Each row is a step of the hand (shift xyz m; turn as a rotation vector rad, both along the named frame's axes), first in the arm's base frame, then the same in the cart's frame.
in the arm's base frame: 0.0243 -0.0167 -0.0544 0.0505 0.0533 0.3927
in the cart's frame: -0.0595 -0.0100 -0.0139 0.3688 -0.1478 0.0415
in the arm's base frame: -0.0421 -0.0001 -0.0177 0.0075 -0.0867 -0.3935
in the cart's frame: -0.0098 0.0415 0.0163 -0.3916 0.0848 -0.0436
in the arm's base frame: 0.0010 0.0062 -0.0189 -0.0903 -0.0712 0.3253
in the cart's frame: -0.0147 0.0078 -0.0109 0.2787 -0.0576 0.1951
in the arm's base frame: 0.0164 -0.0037 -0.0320 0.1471 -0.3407 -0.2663
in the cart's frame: -0.0328 -0.0052 -0.0142 -0.3993 -0.1800 0.1295
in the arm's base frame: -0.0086 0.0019 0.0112 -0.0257 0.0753 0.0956
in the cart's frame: 0.0122 0.0045 0.0059 0.1205 0.0221 -0.0217
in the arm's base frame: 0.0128 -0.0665 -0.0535 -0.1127 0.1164 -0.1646
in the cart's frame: -0.0770 -0.0211 0.0328 -0.0853 0.1972 -0.0847
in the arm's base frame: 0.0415 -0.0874 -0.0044 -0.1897 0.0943 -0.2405
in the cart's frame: -0.0452 -0.0700 0.0493 -0.1514 0.2781 -0.0492
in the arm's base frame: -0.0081 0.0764 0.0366 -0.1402 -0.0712 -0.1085
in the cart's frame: 0.0650 0.0266 -0.0481 -0.1060 0.1250 0.0982
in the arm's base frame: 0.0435 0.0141 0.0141 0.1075 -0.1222 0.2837
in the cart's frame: 0.0120 -0.0358 -0.0294 0.1914 -0.2336 0.1256
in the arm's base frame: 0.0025 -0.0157 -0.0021 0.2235 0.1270 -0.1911
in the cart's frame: -0.0086 -0.0079 0.0110 -0.1546 -0.0761 -0.2700
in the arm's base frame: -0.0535 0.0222 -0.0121 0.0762 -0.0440 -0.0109
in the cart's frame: 0.0059 0.0586 0.0054 -0.0388 -0.0795 -0.0055
